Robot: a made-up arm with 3 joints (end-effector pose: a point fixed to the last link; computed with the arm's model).
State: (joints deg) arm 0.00 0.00 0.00
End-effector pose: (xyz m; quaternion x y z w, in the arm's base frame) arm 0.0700 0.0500 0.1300 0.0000 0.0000 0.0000 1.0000
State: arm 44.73 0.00 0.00
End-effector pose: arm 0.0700 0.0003 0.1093 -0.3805 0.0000 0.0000 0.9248
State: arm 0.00 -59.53 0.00
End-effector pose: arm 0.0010 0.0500 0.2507 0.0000 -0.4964 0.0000 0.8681
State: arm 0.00 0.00 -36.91
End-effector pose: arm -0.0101 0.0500 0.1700 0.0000 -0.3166 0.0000 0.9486
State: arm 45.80 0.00 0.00
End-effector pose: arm 0.0700 -0.0010 0.1093 -0.3891 0.0000 0.0000 0.9212
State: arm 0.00 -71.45 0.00
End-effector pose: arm -0.0255 0.0500 0.2627 0.0000 -0.5839 0.0000 0.8118
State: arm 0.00 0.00 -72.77
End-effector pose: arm -0.0959 0.0500 0.1551 0.0000 -0.5932 0.0000 0.8050
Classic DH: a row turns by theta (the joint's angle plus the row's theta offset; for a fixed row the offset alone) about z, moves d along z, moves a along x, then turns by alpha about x. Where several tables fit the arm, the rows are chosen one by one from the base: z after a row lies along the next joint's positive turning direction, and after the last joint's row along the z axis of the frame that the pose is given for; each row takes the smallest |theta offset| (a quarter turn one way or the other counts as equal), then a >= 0, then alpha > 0; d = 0 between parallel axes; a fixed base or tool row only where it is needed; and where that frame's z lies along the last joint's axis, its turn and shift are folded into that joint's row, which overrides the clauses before.
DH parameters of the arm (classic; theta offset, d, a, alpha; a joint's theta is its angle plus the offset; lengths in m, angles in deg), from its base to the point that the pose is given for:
base (fixed): -90 0.18 0 90
joint 1: -90 0.07 0.05 90
joint 2: -21.8 0 0.1077 0
joint 3: -68.2 0.05 0.1 90
tool (fixed): 0 0.1 0 0

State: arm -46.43 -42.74 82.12
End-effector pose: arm 0.1680 0.0942 0.1594 0.3711 0.3097 0.1328 0.8653
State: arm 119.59 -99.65 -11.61
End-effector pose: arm -0.1076 0.0302 0.1053 -0.4879 -0.4153 0.7133 0.2840
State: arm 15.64 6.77 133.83
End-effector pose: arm -0.0559 -0.0313 -0.1173 -0.0459 0.9327 -0.1281 0.3340
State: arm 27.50 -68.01 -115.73
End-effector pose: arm -0.0556 -0.0280 0.0179 -0.0078 0.9708 -0.2376 0.0317
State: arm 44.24 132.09 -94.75
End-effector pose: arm -0.0309 0.0401 0.1496 -0.3567 0.2966 -0.1205 0.8776
